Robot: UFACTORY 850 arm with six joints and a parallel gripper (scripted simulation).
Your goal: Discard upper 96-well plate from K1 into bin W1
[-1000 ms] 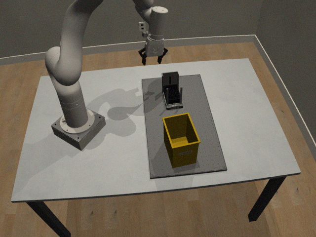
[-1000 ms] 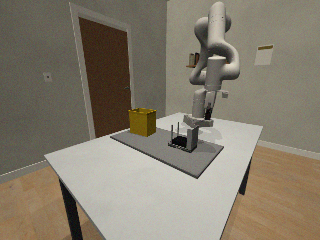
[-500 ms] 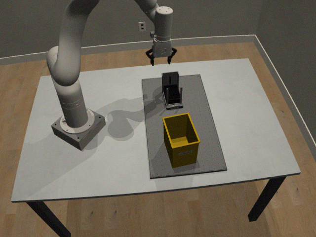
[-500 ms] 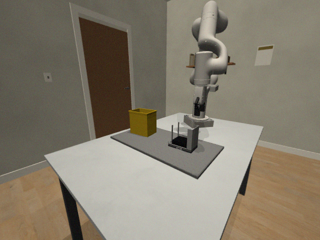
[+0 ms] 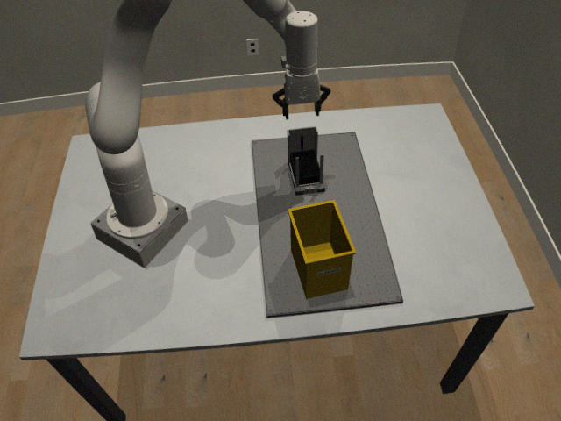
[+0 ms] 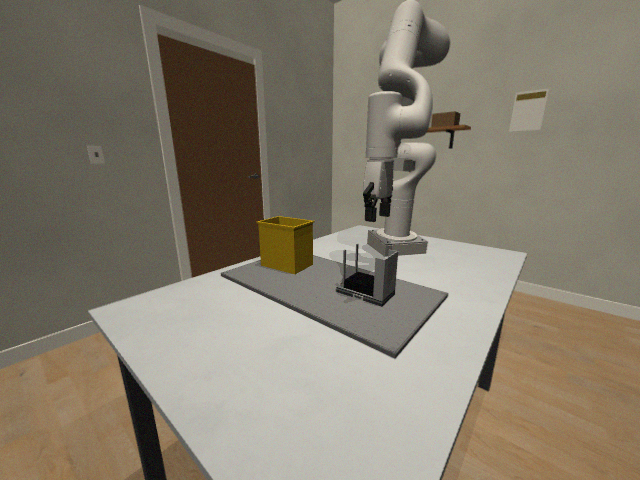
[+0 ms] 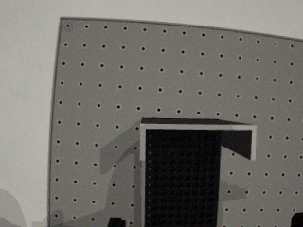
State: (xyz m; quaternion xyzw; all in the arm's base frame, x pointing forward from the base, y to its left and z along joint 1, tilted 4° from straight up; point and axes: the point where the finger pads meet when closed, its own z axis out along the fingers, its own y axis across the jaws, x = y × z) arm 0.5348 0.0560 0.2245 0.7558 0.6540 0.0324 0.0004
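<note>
The black 96-well plate is 21 cm below my hand, 1 cm to the right of it and 1 cm ahead of it. The rest, counted from my hand: yellow plastics bin W1 (38 cm to the right, 16 cm below, 8 cm behind).
</note>
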